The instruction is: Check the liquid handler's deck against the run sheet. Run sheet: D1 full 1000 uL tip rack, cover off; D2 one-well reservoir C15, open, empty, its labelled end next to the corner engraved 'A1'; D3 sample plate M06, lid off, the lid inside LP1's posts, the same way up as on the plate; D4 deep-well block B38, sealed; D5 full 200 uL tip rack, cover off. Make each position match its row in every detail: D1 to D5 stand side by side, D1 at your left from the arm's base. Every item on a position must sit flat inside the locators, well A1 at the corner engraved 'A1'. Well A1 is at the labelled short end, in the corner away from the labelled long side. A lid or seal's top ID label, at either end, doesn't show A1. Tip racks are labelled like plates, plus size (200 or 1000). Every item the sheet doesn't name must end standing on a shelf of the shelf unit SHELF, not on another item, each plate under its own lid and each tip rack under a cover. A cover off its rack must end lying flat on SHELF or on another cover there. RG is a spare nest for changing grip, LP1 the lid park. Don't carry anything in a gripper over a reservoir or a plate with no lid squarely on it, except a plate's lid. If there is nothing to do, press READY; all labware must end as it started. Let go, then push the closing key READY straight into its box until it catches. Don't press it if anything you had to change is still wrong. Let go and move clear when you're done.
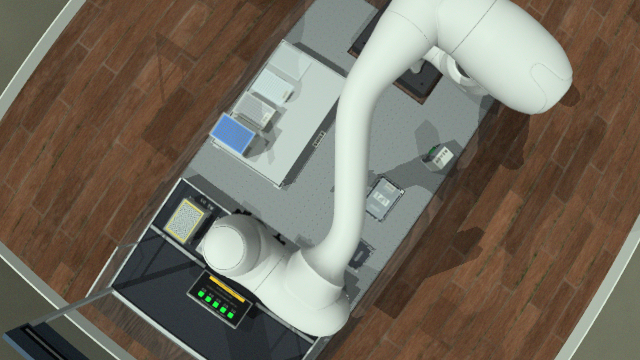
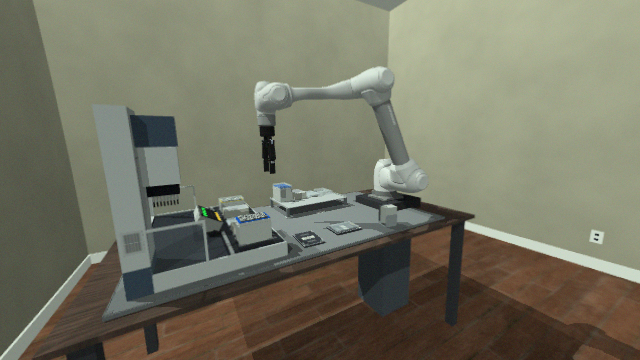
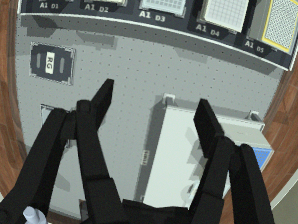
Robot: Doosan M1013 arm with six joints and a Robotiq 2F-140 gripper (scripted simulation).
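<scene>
Now: the yellow-rimmed tip rack 240 mm to the right of my hand, 220 mm below it and 160 mm ahead of it. Round my hand: well plate (250 mm below, 160 mm ahead, 10 mm to the left); cream reservoir (250 mm below, 160 mm ahead, 130 mm to the left); pale deep-well block (240 mm below, 170 mm ahead, 110 mm to the right).
</scene>
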